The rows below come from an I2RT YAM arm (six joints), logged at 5 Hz.
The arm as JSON. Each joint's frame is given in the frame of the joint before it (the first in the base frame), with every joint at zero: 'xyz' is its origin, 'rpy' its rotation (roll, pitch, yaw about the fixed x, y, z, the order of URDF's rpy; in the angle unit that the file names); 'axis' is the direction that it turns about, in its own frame. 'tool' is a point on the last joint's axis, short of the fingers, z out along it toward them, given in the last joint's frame.
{
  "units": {
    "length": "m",
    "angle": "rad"
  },
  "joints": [
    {
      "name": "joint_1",
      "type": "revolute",
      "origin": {
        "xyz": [
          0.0,
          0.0,
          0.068
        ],
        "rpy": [
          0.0,
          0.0,
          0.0
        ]
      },
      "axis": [
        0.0,
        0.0,
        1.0
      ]
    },
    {
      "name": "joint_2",
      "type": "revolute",
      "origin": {
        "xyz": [
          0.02,
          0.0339,
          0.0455
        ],
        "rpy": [
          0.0,
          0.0,
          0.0
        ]
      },
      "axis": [
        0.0,
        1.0,
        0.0
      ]
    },
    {
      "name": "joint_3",
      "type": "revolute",
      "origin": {
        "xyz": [
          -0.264,
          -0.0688,
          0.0
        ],
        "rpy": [
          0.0,
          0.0,
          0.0
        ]
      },
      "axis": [
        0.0,
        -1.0,
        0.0
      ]
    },
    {
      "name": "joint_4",
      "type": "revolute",
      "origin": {
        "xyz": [
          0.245,
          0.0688,
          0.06
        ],
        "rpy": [
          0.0,
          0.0,
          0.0
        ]
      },
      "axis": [
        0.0,
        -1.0,
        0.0
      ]
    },
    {
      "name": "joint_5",
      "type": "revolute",
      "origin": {
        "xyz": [
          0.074,
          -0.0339,
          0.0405
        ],
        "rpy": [
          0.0,
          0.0,
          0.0
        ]
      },
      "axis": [
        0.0,
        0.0,
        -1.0
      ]
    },
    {
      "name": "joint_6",
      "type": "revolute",
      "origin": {
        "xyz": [
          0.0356,
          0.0,
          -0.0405
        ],
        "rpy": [
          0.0,
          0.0,
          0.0
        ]
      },
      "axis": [
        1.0,
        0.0,
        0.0
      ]
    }
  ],
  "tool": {
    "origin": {
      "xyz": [
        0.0,
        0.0,
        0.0
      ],
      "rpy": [
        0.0,
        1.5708,
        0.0
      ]
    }
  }
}
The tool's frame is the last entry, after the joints.
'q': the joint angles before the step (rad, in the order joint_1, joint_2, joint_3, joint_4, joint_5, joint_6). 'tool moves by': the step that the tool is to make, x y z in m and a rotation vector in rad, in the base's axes. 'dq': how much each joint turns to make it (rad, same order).
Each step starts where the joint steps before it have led.
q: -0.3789 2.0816 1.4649 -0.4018 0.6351 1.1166
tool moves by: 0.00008 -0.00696 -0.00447 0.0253 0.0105 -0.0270
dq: -0.0153 0.0245 0.0276 -0.0369 -0.0108 0.0247
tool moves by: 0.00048 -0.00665 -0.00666 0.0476 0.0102 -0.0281
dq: -0.0153 0.0322 0.0353 -0.0521 -0.0290 0.0367
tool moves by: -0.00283 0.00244 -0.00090 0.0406 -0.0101 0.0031
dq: -0.0001 -0.0091 -0.0122 -0.0139 -0.0384 0.0185
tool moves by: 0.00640 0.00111 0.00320 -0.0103 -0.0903 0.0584
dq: 0.0046 -0.0153 -0.0306 0.1225 -0.0491 -0.0398
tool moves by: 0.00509 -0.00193 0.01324 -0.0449 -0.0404 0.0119
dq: 0.0016 -0.0138 0.0167 0.0371 0.0153 -0.0262
